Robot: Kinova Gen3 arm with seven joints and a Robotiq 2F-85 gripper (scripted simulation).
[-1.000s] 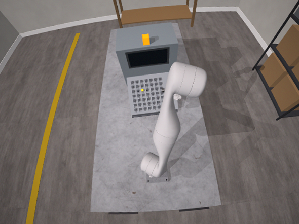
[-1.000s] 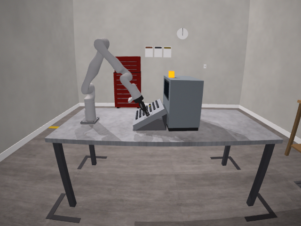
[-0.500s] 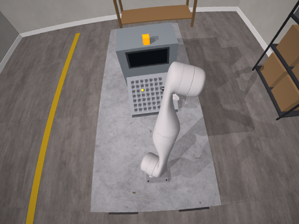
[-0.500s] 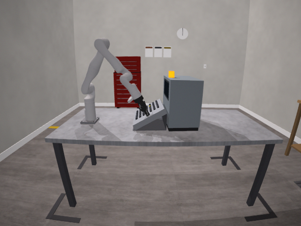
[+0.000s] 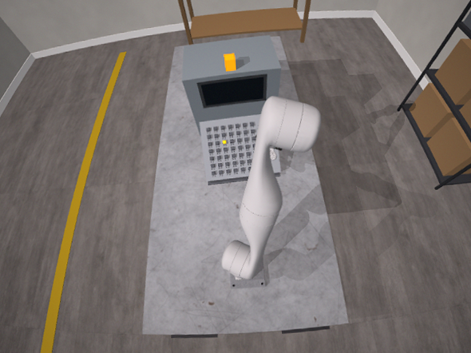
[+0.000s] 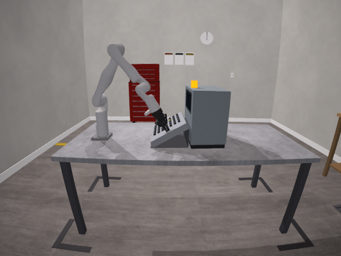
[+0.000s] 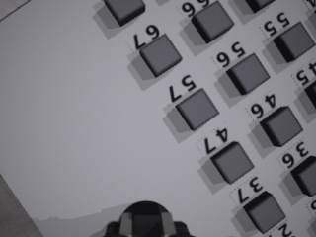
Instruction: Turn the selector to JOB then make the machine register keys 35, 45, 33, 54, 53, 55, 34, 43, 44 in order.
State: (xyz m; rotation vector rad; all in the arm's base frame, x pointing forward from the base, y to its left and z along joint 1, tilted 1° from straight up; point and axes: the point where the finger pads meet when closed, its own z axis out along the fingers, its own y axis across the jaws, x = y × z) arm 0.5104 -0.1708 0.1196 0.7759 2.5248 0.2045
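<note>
Right now the black selector knob is 10 mm below my hand and 10 mm ahead of it. Also, from my hand: sloped keypad: 110 mm to the left, 60 mm below, 30 mm ahead.
</note>
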